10 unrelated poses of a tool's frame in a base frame.
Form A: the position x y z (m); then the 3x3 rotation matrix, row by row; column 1 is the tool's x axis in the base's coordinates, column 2 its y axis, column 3 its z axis. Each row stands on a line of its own.
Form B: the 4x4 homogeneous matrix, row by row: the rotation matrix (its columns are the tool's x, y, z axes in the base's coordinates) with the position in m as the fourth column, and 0 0 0 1 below. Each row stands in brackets. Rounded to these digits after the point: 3 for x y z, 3 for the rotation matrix.
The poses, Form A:
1:
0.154 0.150 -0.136
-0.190 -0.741 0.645
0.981 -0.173 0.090
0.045 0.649 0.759
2:
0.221 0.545 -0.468
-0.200 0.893 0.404
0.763 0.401 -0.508
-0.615 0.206 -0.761
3:
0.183 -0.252 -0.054
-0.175 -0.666 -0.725
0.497 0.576 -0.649
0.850 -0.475 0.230
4:
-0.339 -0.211 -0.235
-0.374 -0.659 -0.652
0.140 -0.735 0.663
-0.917 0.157 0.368
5:
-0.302 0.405 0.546
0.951 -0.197 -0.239
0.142 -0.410 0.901
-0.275 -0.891 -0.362
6:
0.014 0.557 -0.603
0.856 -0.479 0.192
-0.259 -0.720 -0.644
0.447 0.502 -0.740
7:
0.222 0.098 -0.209
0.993 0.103 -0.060
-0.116 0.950 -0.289
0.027 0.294 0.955
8:
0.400 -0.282 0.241
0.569 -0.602 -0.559
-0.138 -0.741 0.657
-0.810 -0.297 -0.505
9:
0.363 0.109 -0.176
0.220 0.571 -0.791
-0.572 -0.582 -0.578
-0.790 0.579 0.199
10:
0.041 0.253 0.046
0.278 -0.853 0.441
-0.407 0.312 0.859
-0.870 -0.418 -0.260
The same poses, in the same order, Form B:
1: [[-0.190 -0.741 0.645 0.154], [0.981 -0.173 0.090 0.150], [0.045 0.649 0.759 -0.136], [0 0 0 1]]
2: [[-0.200 0.893 0.404 0.221], [0.763 0.401 -0.508 0.545], [-0.615 0.206 -0.761 -0.468], [0 0 0 1]]
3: [[-0.175 -0.666 -0.725 0.183], [0.497 0.576 -0.649 -0.252], [0.850 -0.475 0.230 -0.054], [0 0 0 1]]
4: [[-0.374 -0.659 -0.652 -0.339], [0.140 -0.735 0.663 -0.211], [-0.917 0.157 0.368 -0.235], [0 0 0 1]]
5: [[0.951 -0.197 -0.239 -0.302], [0.142 -0.410 0.901 0.405], [-0.275 -0.891 -0.362 0.546], [0 0 0 1]]
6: [[0.856 -0.479 0.192 0.014], [-0.259 -0.720 -0.644 0.557], [0.447 0.502 -0.740 -0.603], [0 0 0 1]]
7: [[0.993 0.103 -0.060 0.222], [-0.116 0.950 -0.289 0.098], [0.027 0.294 0.955 -0.209], [0 0 0 1]]
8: [[0.569 -0.602 -0.559 0.400], [-0.138 -0.741 0.657 -0.282], [-0.810 -0.297 -0.505 0.241], [0 0 0 1]]
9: [[0.220 0.571 -0.791 0.363], [-0.572 -0.582 -0.578 0.109], [-0.790 0.579 0.199 -0.176], [0 0 0 1]]
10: [[0.278 -0.853 0.441 0.041], [-0.407 0.312 0.859 0.253], [-0.870 -0.418 -0.260 0.046], [0 0 0 1]]
